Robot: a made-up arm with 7 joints.
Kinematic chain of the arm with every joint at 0, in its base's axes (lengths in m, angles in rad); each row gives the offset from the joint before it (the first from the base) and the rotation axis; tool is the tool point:
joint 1: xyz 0 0 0 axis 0 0.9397 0.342
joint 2: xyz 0 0 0 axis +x
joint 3: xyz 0 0 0 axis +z
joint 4: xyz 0.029 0 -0.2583 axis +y
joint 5: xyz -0.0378 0 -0.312 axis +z
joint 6: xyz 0 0 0 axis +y
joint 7: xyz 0 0 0 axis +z
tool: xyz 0 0 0
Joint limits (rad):
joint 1: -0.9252..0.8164
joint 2: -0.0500..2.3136
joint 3: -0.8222..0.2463
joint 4: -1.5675..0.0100
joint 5: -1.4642..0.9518
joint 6: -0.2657..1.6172
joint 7: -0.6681..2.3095
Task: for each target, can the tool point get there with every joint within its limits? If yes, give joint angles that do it. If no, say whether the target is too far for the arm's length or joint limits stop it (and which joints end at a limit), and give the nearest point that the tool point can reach.
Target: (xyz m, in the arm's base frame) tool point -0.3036 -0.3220 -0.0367
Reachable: no: joint limits stop it (at a limit: joint 1, joint 2, joint 3, joint 4) | nearest point -0.3897 -0.0907 -0.4060 | short by 0.444 m
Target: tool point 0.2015 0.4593 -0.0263
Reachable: yes | joints 0.3009 2.1137 -0.6650 -1.2492 0.3714 0.0559 -0.3826
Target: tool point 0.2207 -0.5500 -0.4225
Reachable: no: too far | nearest point 0.2492 -0.2610 -0.3460 | short by 0.300 m
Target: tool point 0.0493 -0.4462 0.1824
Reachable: no: joint limits stop it (at a limit: joint 1, joint 2, joint 3, joint 4) | nearest point 0.2808 -0.3517 -0.0440 | short by 0.337 m
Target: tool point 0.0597 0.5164 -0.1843
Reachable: yes | joints 0.4698 1.4837 -0.3608 -0.7988 0.2308 0.3368 0.4288
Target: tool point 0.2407 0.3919 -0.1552
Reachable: yes | joints 0.0736 1.7297 -0.6476 -1.3654 -0.6412 0.2158 0.8573
